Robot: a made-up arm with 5 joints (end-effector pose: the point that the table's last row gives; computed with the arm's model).
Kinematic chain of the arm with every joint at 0, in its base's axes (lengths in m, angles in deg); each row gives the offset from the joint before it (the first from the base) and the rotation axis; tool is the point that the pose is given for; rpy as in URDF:
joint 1: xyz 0 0 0.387 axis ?
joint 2: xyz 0 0 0 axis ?
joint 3: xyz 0.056 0 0.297 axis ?
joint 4: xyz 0.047 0 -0.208 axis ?
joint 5: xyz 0.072 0 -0.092 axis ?
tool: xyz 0 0 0 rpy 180 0 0
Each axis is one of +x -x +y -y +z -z.
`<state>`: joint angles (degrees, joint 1 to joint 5).
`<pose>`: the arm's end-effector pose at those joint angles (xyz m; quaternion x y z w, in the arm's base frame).
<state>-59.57 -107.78 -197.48 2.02 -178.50</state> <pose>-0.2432 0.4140 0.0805 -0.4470 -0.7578 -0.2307 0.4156</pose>
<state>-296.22 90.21 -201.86 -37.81 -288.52</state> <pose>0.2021 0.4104 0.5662 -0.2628 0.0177 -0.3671 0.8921</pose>
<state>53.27 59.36 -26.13 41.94 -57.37</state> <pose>0.0831 0.1113 0.1973 -0.4509 -0.6517 0.6095 0.0218</pose>
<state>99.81 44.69 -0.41 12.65 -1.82</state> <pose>-0.0169 0.0979 0.2665 0.5554 0.6814 -0.3127 0.3597</pose>
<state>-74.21 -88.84 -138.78 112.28 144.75</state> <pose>-0.1167 0.4126 0.6589 0.1783 0.5042 -0.6899 0.4879</pose>
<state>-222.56 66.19 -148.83 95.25 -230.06</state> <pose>-0.4101 0.3766 0.3701 0.9918 0.0650 0.0759 0.0794</pose>
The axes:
joint 1: +z
joint 2: +y
joint 3: +y
joint 4: +y
joint 5: -z

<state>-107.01 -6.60 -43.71 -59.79 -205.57</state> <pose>-0.0799 -0.2613 0.6910 0.3737 0.4342 -0.7505 0.3296</pose>
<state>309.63 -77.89 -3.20 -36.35 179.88</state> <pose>-0.0111 0.0134 0.6246 0.2205 0.4701 -0.3645 0.7730</pose>
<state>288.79 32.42 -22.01 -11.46 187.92</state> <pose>0.0930 -0.2734 0.3040 0.6369 0.7709 -0.0048 0.0078</pose>
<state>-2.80 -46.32 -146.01 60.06 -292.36</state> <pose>-0.2465 0.0121 0.9409 -0.3305 0.2333 -0.7720 0.4903</pose>
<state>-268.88 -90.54 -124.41 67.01 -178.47</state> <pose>0.0091 -0.4673 0.6999 -0.1946 0.1960 0.6951 0.6637</pose>
